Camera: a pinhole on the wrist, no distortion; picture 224 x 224 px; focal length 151.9 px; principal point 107.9 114.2 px. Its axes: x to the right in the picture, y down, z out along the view. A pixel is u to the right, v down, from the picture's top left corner.
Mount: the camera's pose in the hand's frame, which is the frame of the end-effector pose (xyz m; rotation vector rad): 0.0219 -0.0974 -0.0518 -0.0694 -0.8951 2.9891
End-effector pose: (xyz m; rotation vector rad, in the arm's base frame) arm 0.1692 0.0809 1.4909 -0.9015 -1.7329 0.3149
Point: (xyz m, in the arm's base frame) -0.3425 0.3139 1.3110
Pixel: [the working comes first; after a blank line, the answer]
In the camera's frame: -0.0882 -0.4770 0.4393

outside the picture
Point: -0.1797 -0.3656 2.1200
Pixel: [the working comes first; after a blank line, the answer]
In the camera's frame: -0.1684 0.5889 0.4292

outside the picture
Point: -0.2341 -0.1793 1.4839
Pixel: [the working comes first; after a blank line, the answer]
In the camera's frame: 0.1456 0.0028 0.4411

158 115
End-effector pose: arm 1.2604 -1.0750 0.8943 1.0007 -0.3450 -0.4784
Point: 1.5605 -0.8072 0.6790
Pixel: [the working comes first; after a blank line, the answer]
In the camera's frame: -0.0587 0.1329 -0.3867

behind the camera
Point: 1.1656 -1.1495 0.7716
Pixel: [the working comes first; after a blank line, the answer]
In the camera's frame: 0.0641 0.0040 0.1132

194 120
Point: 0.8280 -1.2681 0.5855
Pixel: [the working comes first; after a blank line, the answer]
In the camera's frame: 0.2818 0.1619 0.4138

211 174
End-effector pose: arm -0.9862 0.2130 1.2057 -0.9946 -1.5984 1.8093
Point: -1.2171 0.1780 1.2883
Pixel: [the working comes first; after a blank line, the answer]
In the camera's frame: -0.0817 -0.1459 0.2123

49 10
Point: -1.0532 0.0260 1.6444
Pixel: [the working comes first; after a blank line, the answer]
In the camera's frame: 0.1900 0.1322 0.3724

185 168
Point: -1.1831 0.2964 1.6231
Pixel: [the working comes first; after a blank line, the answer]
In the camera's frame: -0.1017 0.1908 0.3286

61 202
